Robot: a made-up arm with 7 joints. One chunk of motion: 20 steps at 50 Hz.
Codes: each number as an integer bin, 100 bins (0 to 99) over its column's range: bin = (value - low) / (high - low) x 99, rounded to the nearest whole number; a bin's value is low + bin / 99 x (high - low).
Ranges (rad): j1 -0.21..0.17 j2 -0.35..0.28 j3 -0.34..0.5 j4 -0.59..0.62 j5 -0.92..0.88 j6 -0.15..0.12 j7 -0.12..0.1
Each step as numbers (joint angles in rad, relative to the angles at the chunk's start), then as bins.
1 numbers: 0.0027 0.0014 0.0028 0.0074 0.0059 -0.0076 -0.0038
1 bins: 55 55 40 49 51 52 52
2 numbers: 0.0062 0.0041 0.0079 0.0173 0.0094 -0.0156 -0.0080
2 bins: 56 56 41 50 51 49 50
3 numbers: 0.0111 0.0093 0.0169 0.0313 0.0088 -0.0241 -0.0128
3 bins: 58 56 42 51 51 46 48
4 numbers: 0.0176 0.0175 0.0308 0.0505 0.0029 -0.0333 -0.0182
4 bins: 59 58 44 52 51 43 46
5 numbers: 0.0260 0.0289 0.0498 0.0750 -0.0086 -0.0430 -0.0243
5 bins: 61 60 46 54 50 39 43
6 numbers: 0.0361 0.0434 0.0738 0.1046 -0.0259 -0.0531 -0.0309
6 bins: 64 62 49 57 49 36 40
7 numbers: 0.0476 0.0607 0.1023 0.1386 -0.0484 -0.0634 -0.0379
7 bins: 67 65 52 60 48 32 37
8 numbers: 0.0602 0.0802 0.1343 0.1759 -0.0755 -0.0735 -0.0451
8 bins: 70 68 56 63 46 28 34
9 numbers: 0.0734 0.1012 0.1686 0.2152 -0.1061 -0.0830 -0.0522
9 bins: 74 71 60 66 45 25 31
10 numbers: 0.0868 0.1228 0.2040 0.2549 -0.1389 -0.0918 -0.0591
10 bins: 77 74 64 69 43 21 27
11 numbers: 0.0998 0.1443 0.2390 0.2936 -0.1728 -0.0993 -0.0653
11 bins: 81 78 68 72 41 19 25
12 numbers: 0.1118 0.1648 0.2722 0.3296 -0.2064 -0.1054 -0.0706
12 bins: 84 81 72 75 39 16 22
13 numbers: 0.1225 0.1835 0.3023 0.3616 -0.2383 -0.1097 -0.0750
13 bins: 87 84 76 78 37 15 20
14 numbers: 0.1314 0.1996 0.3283 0.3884 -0.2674 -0.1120 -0.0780
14 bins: 89 86 79 80 36 14 19
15 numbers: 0.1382 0.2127 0.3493 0.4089 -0.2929 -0.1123 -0.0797
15 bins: 91 88 81 82 34 14 18
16 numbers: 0.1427 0.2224 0.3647 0.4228 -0.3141 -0.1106 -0.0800
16 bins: 92 90 83 83 33 14 18
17 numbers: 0.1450 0.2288 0.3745 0.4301 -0.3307 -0.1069 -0.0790
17 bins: 92 91 84 83 32 16 18
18 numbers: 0.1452 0.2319 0.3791 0.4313 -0.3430 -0.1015 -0.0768
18 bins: 93 91 85 84 32 18 19
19 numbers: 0.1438 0.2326 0.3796 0.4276 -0.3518 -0.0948 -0.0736
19 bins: 92 92 85 83 31 20 21
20 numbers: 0.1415 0.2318 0.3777 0.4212 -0.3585 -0.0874 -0.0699
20 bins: 92 91 85 83 31 23 23
